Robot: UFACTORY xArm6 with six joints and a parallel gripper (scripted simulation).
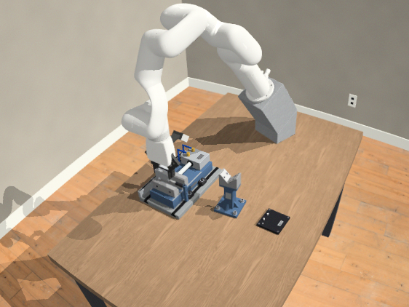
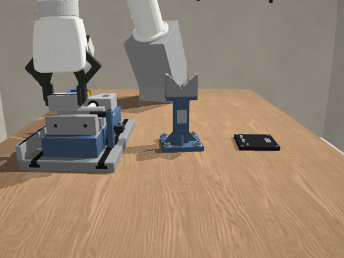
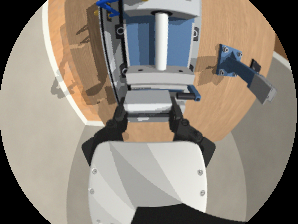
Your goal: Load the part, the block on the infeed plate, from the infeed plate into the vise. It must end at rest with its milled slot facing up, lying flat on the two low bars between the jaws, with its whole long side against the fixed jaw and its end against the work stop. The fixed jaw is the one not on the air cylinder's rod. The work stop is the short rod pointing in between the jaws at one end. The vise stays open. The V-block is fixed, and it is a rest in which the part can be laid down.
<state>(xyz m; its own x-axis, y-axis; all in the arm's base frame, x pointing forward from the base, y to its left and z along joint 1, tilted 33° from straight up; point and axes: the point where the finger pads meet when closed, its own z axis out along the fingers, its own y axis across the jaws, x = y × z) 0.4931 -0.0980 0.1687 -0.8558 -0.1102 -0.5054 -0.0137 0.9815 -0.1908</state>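
Now: the fixed jaw 50 mm below my hand, 30 mm ahead of it and 20 mm to the left of it. The rest, counted from my hand: black stop rod (70 mm to the left, 40 mm below); part (right at my hand); moving jaw (50 mm below, 30 mm behind, 20 mm to the left).
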